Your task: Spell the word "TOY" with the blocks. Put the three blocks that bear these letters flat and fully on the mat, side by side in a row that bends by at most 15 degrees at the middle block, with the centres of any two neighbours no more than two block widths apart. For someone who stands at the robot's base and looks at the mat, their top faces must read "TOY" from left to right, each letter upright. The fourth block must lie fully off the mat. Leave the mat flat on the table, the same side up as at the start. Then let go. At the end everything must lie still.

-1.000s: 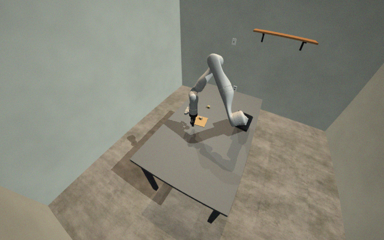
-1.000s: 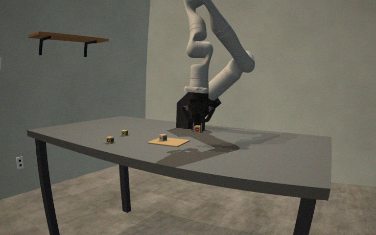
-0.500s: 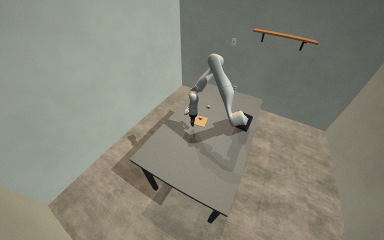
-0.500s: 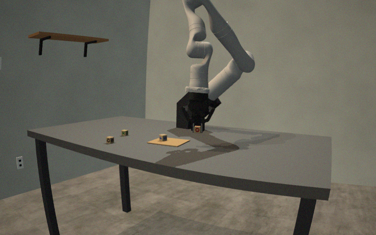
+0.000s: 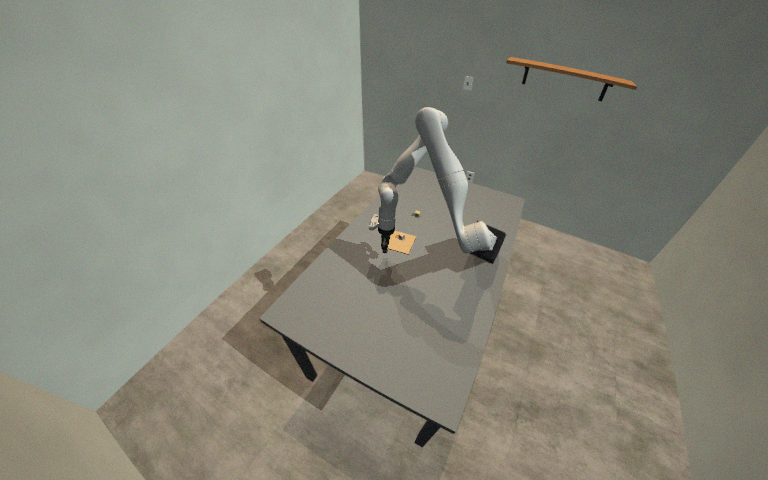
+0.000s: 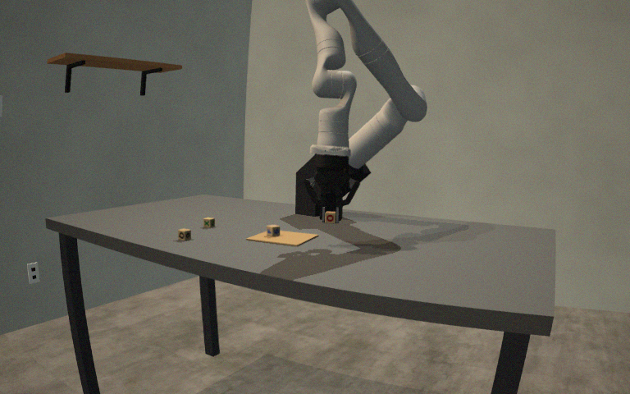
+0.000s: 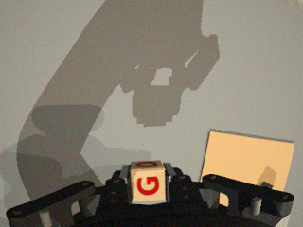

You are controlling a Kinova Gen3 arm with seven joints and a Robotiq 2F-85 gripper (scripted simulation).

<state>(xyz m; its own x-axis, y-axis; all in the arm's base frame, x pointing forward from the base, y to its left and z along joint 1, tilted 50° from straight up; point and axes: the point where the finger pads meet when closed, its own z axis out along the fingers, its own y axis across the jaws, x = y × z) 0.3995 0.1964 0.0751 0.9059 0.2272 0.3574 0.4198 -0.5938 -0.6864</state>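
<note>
The block is 10 mm below my hand. Round my hand: tan mat: 140 mm to the right, 70 mm below.
</note>
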